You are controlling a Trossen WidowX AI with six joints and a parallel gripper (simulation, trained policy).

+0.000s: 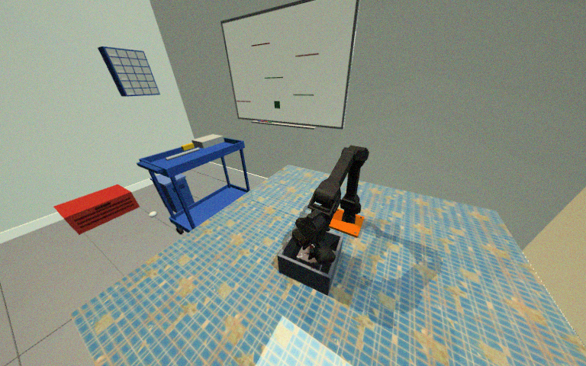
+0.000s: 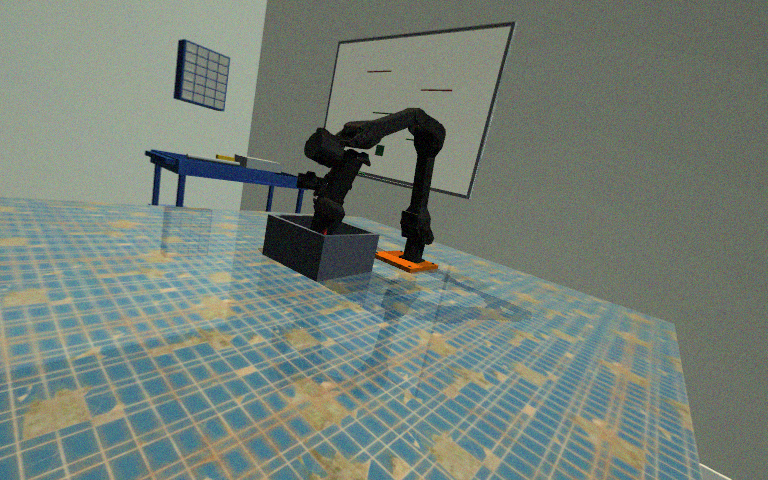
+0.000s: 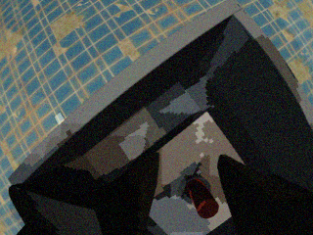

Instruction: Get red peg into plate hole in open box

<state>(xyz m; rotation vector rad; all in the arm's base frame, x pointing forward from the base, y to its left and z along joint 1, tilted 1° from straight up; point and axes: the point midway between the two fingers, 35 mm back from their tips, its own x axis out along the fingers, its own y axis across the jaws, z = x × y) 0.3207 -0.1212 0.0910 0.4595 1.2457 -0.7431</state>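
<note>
Right now my gripper tip is 30 mm past the red peg, 10 mm to the right of it and 20 mm above it. Round my gripper tip: grey box (30 mm behind, 10 mm to the left, 50 mm below); light grey plate (30 mm behind, 10 mm to the left, 30 mm below).
</note>
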